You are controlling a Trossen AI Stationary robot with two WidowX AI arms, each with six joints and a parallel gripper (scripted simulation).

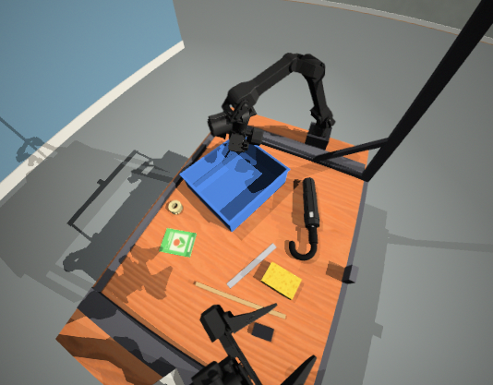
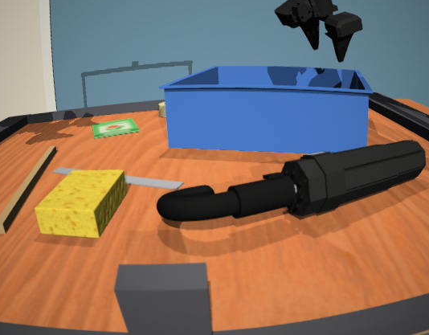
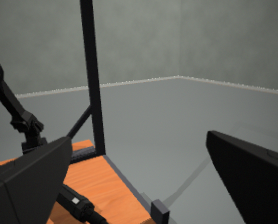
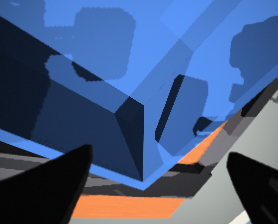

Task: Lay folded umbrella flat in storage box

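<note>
My right gripper is now 35 cm past the folded black umbrella, 10 cm to the right of it and 14 cm above it. From my right hand the other things lie so: grey strip: 27 cm behind, 35 cm to the left, 16 cm below; blue storage box: 5 cm behind, 10 cm to the left, 11 cm below; wooden stick: 29 cm behind, 46 cm to the left, 15 cm below.
</note>
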